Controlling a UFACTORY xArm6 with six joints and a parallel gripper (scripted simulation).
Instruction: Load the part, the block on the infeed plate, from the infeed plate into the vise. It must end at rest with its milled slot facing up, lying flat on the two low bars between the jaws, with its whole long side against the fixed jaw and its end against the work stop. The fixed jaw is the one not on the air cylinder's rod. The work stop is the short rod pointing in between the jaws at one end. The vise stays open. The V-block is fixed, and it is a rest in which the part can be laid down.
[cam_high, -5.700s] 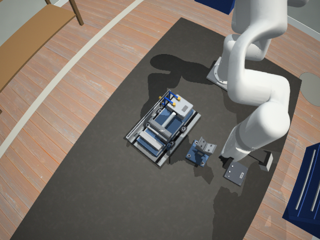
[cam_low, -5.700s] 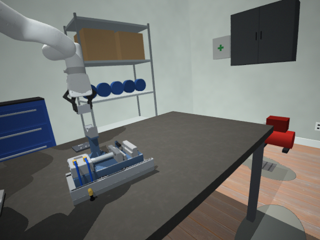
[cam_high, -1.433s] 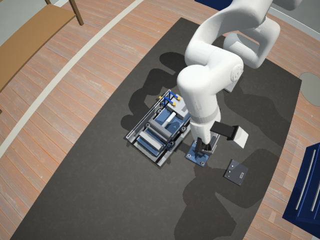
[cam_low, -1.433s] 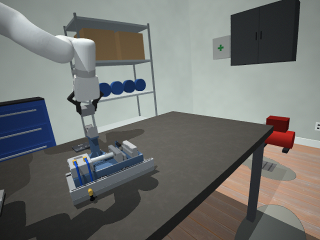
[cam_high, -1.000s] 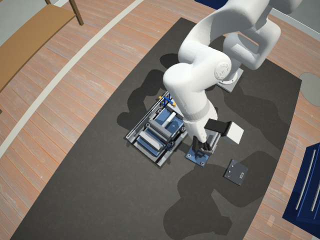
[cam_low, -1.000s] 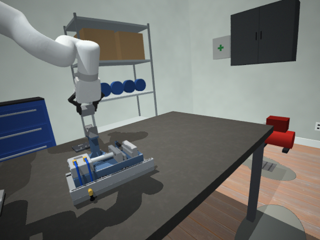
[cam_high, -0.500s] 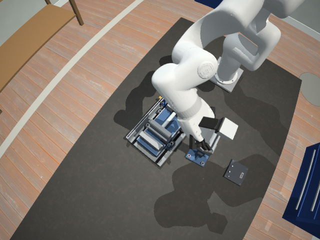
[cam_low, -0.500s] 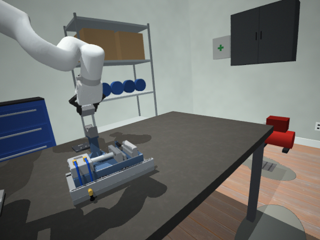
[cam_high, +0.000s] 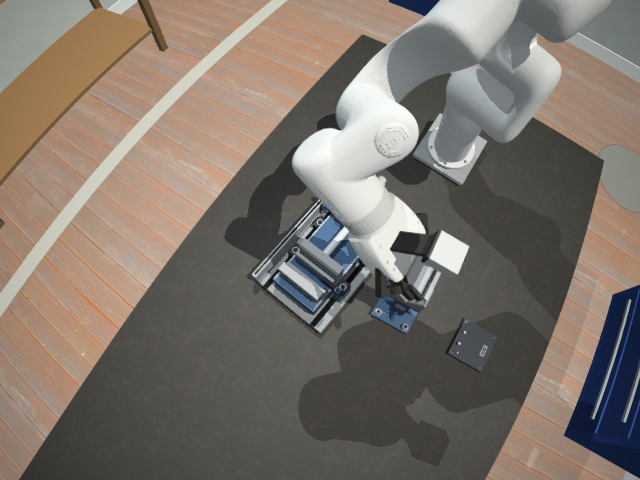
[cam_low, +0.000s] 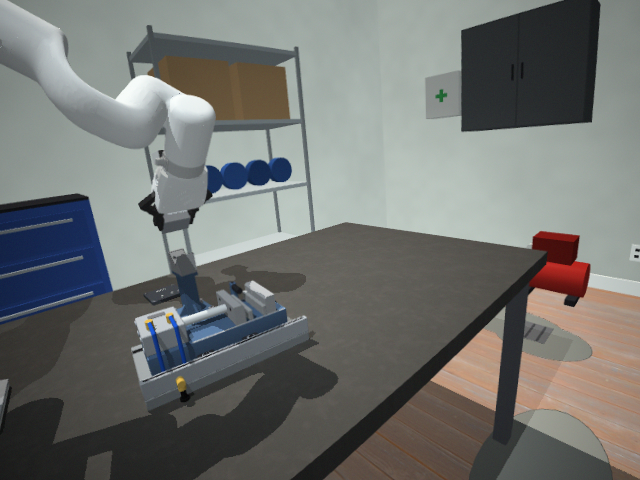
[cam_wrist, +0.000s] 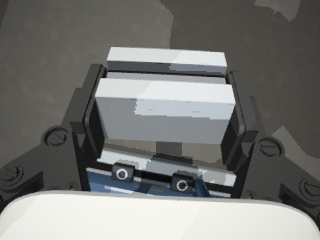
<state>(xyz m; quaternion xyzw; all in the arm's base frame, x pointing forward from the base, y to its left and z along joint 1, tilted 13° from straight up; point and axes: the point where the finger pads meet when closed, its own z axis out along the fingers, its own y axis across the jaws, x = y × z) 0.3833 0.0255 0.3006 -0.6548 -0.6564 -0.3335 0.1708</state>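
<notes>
The part is 1 cm to the left of my hand. From my hand the other things lie so: white cylinder rod 5 cm behind, 17 cm to the right, 17 cm below; moving jaw 18 cm to the right, 17 cm below; work stop 4 cm ahead, 14 cm to the right, 15 cm below.
</notes>
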